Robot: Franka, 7 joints.
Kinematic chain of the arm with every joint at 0, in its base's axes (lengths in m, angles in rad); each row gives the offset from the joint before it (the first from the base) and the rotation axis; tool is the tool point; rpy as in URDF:
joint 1: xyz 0 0 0.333 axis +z
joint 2: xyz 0 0 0 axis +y
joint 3: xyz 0 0 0.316 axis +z
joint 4: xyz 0.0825 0 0 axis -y
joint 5: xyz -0.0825 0 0.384 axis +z
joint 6: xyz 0 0 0 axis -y
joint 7: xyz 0.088 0 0 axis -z
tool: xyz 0 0 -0.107 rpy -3.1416 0 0
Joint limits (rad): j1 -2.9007..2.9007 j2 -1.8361..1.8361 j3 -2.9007..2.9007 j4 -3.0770..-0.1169 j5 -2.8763..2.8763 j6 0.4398..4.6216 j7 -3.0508..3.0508
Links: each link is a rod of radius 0.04 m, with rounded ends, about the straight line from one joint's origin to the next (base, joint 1, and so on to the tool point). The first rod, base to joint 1, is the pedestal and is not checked.
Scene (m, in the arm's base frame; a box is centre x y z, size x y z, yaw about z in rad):
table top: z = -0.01
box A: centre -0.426 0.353 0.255 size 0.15 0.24 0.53 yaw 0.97
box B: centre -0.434 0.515 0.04 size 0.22 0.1 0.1 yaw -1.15
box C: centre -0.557 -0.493 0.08 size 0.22 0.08 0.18 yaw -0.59
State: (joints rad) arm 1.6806 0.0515 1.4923 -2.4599 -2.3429 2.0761 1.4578
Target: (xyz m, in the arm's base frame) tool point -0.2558 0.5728 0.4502
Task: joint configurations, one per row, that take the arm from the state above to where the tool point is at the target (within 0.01 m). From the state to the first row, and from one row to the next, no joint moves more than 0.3 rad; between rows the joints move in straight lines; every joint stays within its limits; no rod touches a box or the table.
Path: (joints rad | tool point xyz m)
1: 1.4184 -0.0229 1.4890 -2.1658 -2.3614 2.1695 1.3699 | -0.5508 0.1567 0.4520
2: 1.1561 -0.0973 1.4856 -1.8717 -2.3800 2.2629 1.2820 | -0.5363 0.2846 0.5974
3: 0.8939 -0.1717 1.4823 -1.5776 -2.3985 2.3562 1.1942 | -0.4739 0.3711 0.7426
4: 0.6372 -0.2206 1.5392 -1.4100 -2.2381 2.4955 1.1061 | -0.4214 0.4164 0.8020
5: 0.3806 -0.2696 1.5962 -1.2424 -2.0777 2.6348 1.0181 | -0.3731 0.4448 0.8540
6: 0.1239 -0.3185 1.6532 -1.0748 -1.9173 2.7741 0.9301 | -0.3322 0.4610 0.8968
7: 0.3823 -0.1736 1.4811 -1.3058 -2.0266 2.5730 1.0620 | -0.2622 0.5038 0.8565
8: 0.6407 -0.0288 1.3090 -1.5369 -2.1359 2.3719 1.1939 | -0.2234 0.5548 0.7597
9: 0.8990 0.1161 1.1369 -1.7679 -2.2452 2.1709 1.3259 | -0.2250 0.5866 0.6172
10: 1.1574 0.2610 0.9648 -1.9989 -2.3545 1.9698 1.4578 | -0.2558 0.5728 0.4502

